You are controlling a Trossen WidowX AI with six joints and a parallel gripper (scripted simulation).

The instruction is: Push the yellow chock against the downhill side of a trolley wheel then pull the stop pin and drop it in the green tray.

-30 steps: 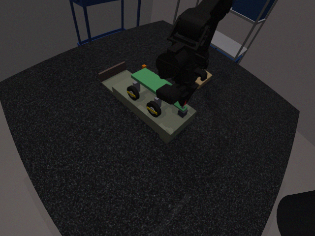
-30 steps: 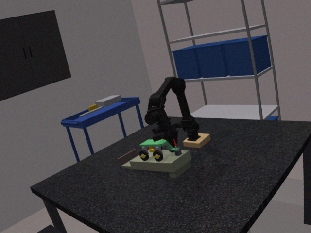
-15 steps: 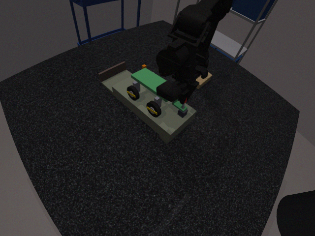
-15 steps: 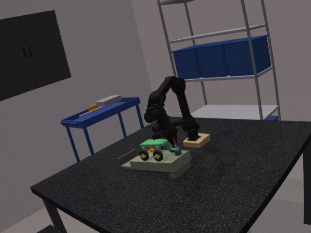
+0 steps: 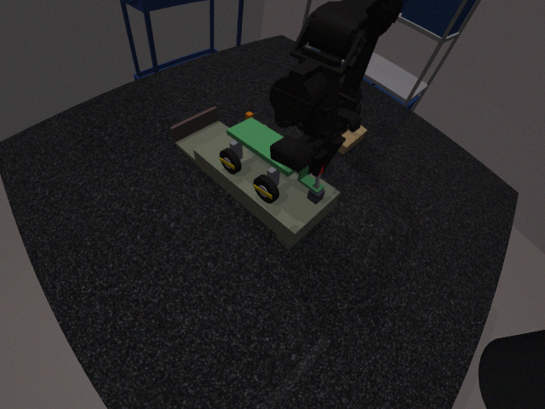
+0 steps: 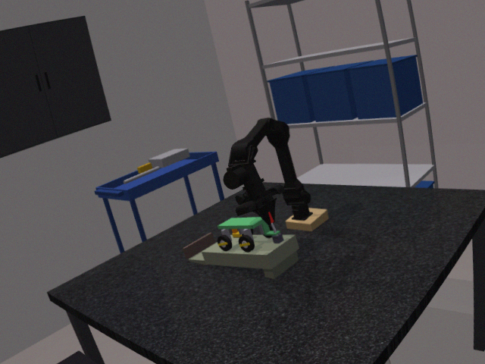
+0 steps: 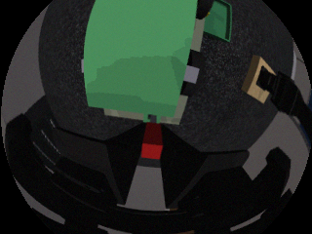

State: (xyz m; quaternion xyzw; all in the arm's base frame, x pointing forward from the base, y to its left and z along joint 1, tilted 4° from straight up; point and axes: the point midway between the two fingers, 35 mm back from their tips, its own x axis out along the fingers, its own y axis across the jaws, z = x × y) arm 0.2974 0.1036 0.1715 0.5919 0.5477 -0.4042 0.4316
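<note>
Right now my gripper tip is 20 cm to the left of the green tray, 16 cm above it and 11 cm past it. Round my gripper tip: red-headed stop pin right at my gripper tip; then trolley 11 cm to the right, 4 cm below, 2 cm ahead; then yellow chock 21 cm to the right, 7 cm below, 4 cm behind.
</note>
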